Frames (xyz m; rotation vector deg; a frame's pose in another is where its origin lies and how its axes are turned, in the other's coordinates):
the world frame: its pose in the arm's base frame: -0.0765 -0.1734 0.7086 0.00 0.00 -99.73
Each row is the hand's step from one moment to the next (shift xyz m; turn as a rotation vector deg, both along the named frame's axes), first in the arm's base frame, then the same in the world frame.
Working: the arm's base frame: its pose in the world frame: -0.1838 0.0461 -0.7086 0.00 0.00 99.73

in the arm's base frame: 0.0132 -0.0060 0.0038 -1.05 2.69 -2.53
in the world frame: 0.0037 0.0140 0.0038 -2.47 -1.49 -2.53
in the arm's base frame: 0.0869 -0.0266 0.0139 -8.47 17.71 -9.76
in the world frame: 0.0115 0.0901 0.0139 -16.02 -11.34 -9.76
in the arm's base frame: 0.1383 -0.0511 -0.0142 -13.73 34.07 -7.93
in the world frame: 0.0270 0.1449 -0.0142 -31.26 -19.29 -7.93
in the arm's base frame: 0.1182 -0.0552 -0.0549 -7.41 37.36 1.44
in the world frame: 0.0344 0.1258 -0.0549 -35.57 -13.62 1.44
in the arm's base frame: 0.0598 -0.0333 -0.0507 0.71 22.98 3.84
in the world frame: 0.0227 0.0646 -0.0507 -22.77 -3.18 3.84
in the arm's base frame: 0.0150 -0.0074 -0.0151 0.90 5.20 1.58
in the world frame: 0.0048 0.0160 -0.0151 -5.28 0.01 1.58
